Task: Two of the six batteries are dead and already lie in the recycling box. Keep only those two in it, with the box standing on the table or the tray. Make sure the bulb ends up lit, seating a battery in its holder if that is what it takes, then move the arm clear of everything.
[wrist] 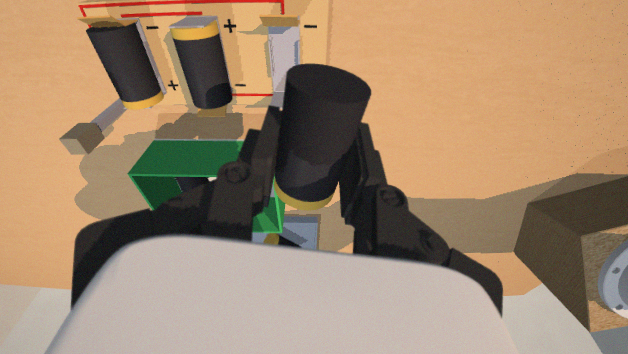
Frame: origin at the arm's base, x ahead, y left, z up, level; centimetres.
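Seen in the pictures: gripper, fingertip midpoint: (313, 137).
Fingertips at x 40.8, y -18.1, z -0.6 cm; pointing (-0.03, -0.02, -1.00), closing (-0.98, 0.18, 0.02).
Note:
Pixels of each thing's top centre, then the offset from my fingertips to it. "pt": a spot on its surface instead.
- black battery, middle of its top: (314, 167) dx -0.1, dy -0.4, dz +2.8 cm
- holder board, surface spot: (250, 65) pt dx +5.6, dy +0.3, dz -11.6 cm
- right bay, surface spot: (284, 55) pt dx +2.5, dy -0.6, dz -11.4 cm
- green recycling box, middle of its top: (212, 207) dx +11.3, dy +14.0, dz -6.6 cm
- tray, middle of its top: (260, 251) dx +9.4, dy +32.5, dz -11.4 cm
- grey lever, surface spot: (82, 137) pt dx +17.4, dy +2.5, dz -3.8 cm
My gripper (313, 137) is shut on a black battery (325, 120) with a yellow end; the black end points up the view and the yellow end lies toward the palm. The holder board (250, 65) is at the upper left. Two black batteries (127, 65) (204, 70) sit in its left and middle bays. The right bay (284, 55) is empty, just beyond the held battery. The green recycling box (190, 157) is behind the left finger; a dark battery shows partly inside it. The tray (304, 225) is partly hidden, with part of a battery (272, 239) in it. The bulb does not show.
A small block on a grey lever (82, 137) sticks out at the board's lower left. A dark brown box-like block (555, 230) with a grey round fitting (617, 277) stands at the lower right. The table's near edge runs across the lower part of the view.

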